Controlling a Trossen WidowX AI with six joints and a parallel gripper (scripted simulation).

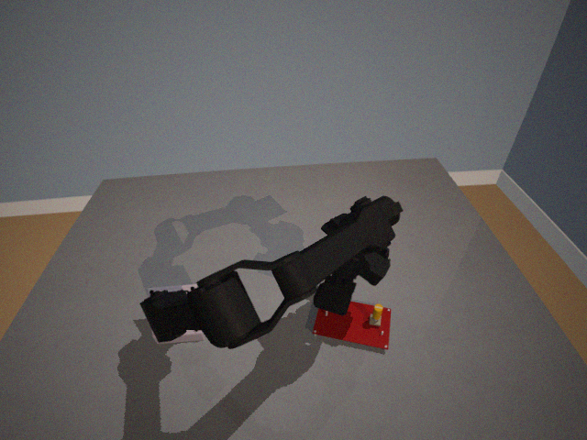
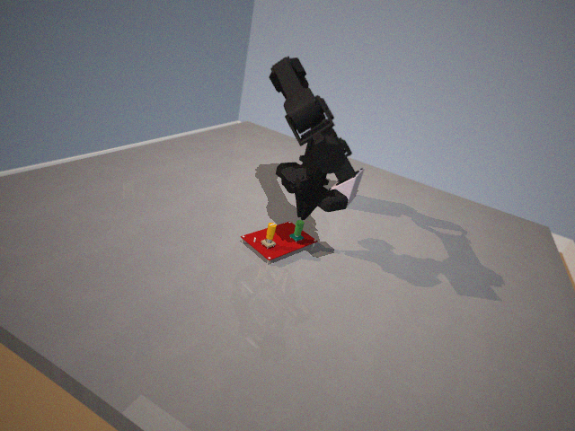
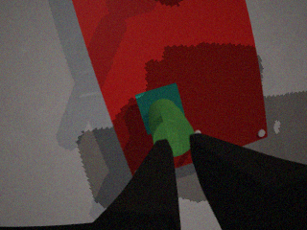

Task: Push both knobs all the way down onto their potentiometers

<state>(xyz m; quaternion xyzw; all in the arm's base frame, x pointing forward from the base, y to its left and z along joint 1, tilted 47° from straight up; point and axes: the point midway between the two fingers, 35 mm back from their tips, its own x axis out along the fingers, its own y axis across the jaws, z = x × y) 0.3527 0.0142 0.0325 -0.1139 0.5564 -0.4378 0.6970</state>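
Right now the green knob is 20 mm below my gripper tip. Also, from my gripper tip: teal potentiometer 30 mm below; then grey potentiometer 70 mm ahead, 40 mm to the right, 30 mm below.
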